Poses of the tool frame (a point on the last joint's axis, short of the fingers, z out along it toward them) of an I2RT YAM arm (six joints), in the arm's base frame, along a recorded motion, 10 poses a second.
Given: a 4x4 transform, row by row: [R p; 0 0 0 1], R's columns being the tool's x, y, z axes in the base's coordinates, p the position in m. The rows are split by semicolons.
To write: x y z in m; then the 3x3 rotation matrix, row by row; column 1 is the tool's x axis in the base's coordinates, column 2 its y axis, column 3 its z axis. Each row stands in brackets. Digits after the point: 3 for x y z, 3 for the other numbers.
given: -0.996 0.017 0.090 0.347; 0.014 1.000 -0.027 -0.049; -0.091 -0.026 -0.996 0.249; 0 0 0 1
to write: [0.347 -0.049 0.249], [[-0.996 0.017 0.090], [0.014 1.000 -0.027], [-0.091 -0.026 -0.996]]
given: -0.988 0.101 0.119 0.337; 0.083 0.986 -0.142 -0.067; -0.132 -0.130 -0.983 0.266; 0 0 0 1
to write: [0.337 -0.067 0.266], [[-0.988 0.101 0.119], [0.083 0.986 -0.142], [-0.132 -0.130 -0.983]]
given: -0.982 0.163 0.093 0.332; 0.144 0.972 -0.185 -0.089; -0.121 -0.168 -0.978 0.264; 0 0 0 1
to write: [0.332 -0.089 0.264], [[-0.982 0.163 0.093], [0.144 0.972 -0.185], [-0.121 -0.168 -0.978]]
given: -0.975 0.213 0.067 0.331; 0.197 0.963 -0.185 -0.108; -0.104 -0.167 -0.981 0.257; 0 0 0 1
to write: [0.331 -0.108 0.257], [[-0.975 0.213 0.067], [0.197 0.963 -0.185], [-0.104 -0.167 -0.981]]
